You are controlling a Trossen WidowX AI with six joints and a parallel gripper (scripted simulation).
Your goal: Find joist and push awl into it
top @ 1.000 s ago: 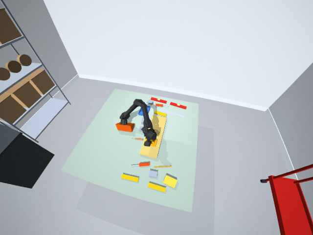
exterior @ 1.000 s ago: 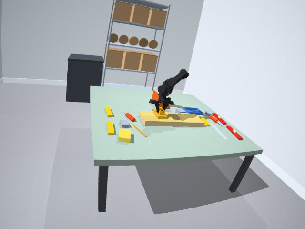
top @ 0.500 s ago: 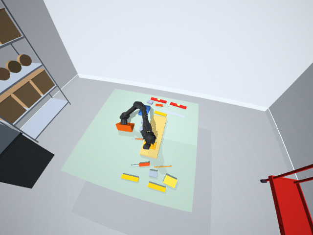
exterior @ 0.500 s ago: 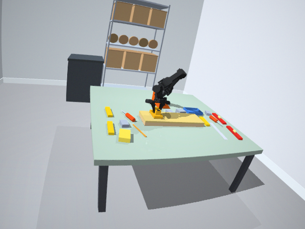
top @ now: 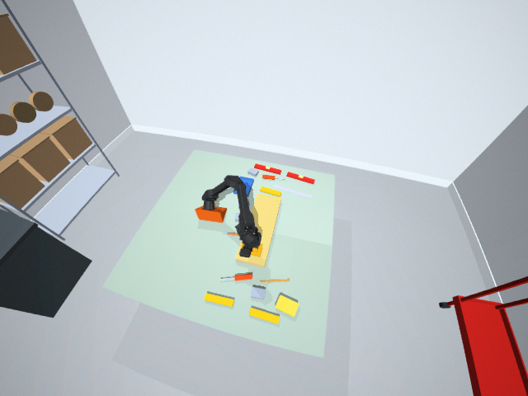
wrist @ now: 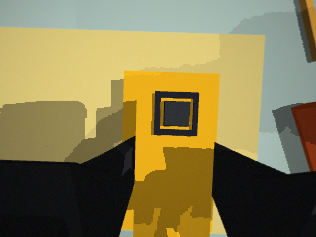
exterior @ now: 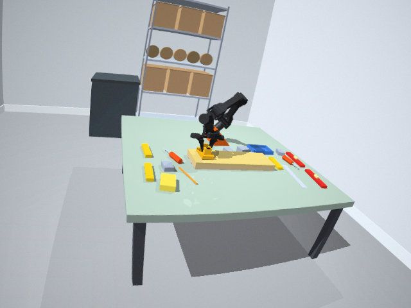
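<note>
Now: gripper tip 50 cm to the right of the blue tray, 23 cm past it and 5 cm above it. From my gripper tip the other things lie so: orange-handled awl (18 cm behind, 8 cm to the left, 6 cm below); then stud finder (2 cm above, 1 cm ahead); then square light (3 cm above, 2 cm ahead).
</note>
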